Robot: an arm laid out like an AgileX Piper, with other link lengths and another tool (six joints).
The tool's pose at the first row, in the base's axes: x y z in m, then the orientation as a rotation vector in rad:
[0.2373 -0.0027 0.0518 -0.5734 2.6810 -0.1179]
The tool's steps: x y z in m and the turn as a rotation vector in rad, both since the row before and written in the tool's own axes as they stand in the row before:
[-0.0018 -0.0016 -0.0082 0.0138 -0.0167 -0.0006]
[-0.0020 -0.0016 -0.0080 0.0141 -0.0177 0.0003]
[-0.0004 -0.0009 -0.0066 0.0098 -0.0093 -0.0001]
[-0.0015 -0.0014 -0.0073 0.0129 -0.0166 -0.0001]
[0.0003 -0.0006 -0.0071 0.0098 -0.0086 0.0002]
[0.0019 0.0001 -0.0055 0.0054 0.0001 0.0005]
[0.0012 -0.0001 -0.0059 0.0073 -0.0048 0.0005]
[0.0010 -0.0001 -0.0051 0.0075 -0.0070 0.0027]
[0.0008 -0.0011 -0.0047 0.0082 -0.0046 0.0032]
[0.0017 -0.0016 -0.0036 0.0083 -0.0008 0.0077]
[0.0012 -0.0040 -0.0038 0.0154 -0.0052 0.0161]
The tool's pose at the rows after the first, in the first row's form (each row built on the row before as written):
[0.2362 -0.0034 0.0602 -0.5685 2.6618 -0.1311]
[0.2351 -0.0040 0.0685 -0.5622 2.6418 -0.1440]
[0.2329 -0.0046 0.0748 -0.5584 2.6307 -0.1539]
[0.2314 -0.0051 0.0822 -0.5531 2.6118 -0.1655]
[0.2281 -0.0056 0.0885 -0.5490 2.6013 -0.1754]
[0.2239 -0.0061 0.0925 -0.5464 2.6003 -0.1822]
[0.2202 -0.0065 0.0972 -0.5430 2.5941 -0.1899]
[0.2170 -0.0068 0.1013 -0.5365 2.5862 -0.1964]
[0.2144 -0.0079 0.1053 -0.5292 2.5805 -0.2044]
[0.2118 -0.0099 0.1081 -0.5161 2.5794 -0.2121]
[0.2102 -0.0138 0.1118 -0.4895 2.5740 -0.2246]

